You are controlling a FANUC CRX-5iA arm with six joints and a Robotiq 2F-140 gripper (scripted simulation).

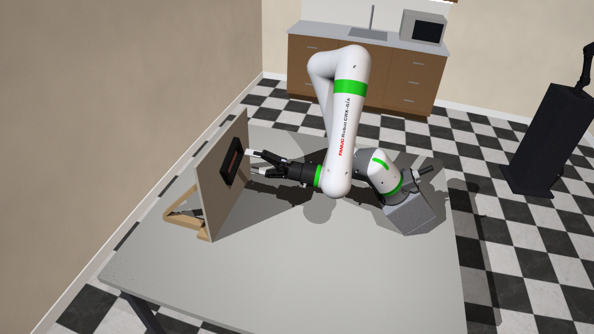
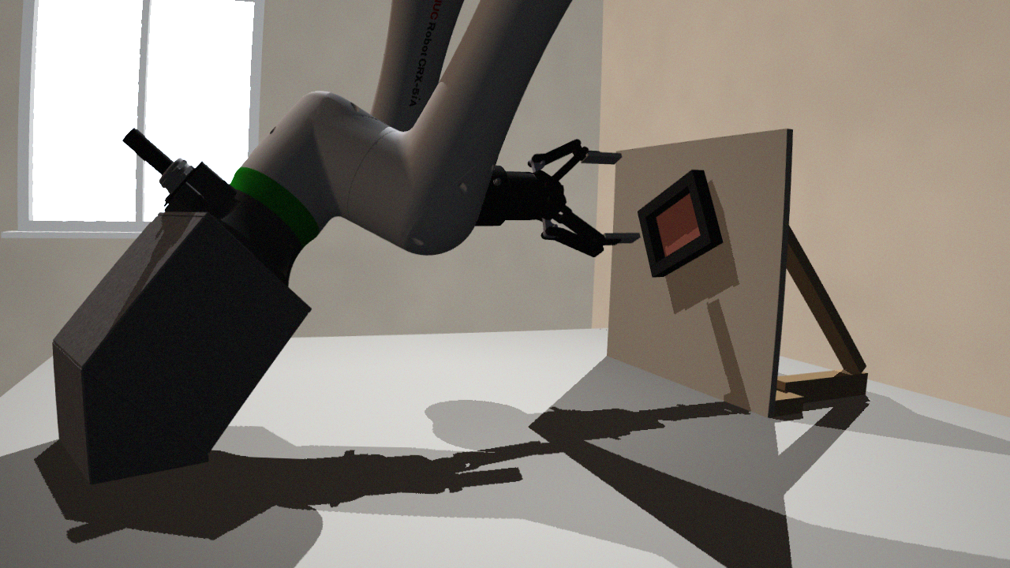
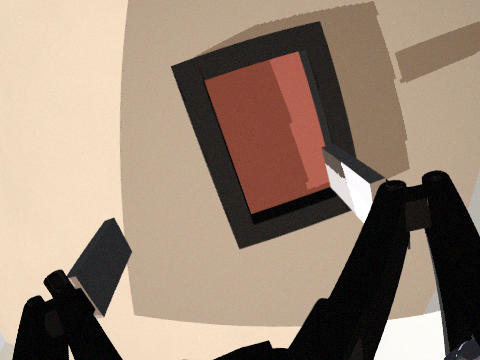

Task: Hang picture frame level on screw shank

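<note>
Now: the black picture frame 10 cm ahead of my hand, 4 cm to the right of it and 4 cm below it. The rest, counted from my hand: tan board 12 cm ahead, 11 cm below, 3 cm to the right.
</note>
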